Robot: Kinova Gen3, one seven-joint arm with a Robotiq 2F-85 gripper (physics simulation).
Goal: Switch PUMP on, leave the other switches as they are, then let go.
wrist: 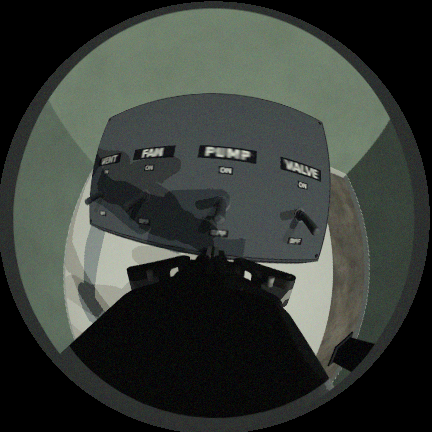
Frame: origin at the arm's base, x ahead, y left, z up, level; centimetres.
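Where they show: gripper, fingertip midpoint: [212, 253].
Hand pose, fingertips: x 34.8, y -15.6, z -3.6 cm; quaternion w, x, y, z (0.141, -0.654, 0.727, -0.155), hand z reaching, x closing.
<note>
Each offset is from my fingertips to the top centre of the thing. "*": to the spot under its first point. Level surfaces: height alone.
The PUMP switch lever {* dy -1.0, dx +3.4, dz +5.3 cm} [219, 212] is dark and in shadow near the middle of the panel. It appears to tilt down toward its OFF label, under the PUMP label {dy -2.9, dx +12.5, dz +5.6 cm} [227, 154] and its ON mark {* dy -2.6, dx +10.1, dz +3.9 cm} [226, 170]. My gripper [212, 253] is shut with nothing between the fingers. Its tips show just below the PUMP OFF mark {* dy -0.9, dx +2.6, dz -0.1 cm} [218, 233], apart from the lever in this view. The VALVE lever {* dy -12.4, dx +1.8, dz +4.2 cm} [307, 222] at the right, the FAN lever {* dy +10.2, dx +5.9, dz +4.1 cm} [134, 205] left of PUMP and the VENT lever {* dy +21.8, dx +8.7, dz +3.8 cm} [93, 199] at the far left also point down; shadow blurs FAN.
The grey panel [215, 117] fills the middle of the view, with a pale surface {dz -7.7 cm} [117, 257] below it and a brown strip [348, 270] at the right. A black block [353, 351] shows at the lower right. Green walls [215, 55] stand behind. Shadows cross the panel's left and middle.
</note>
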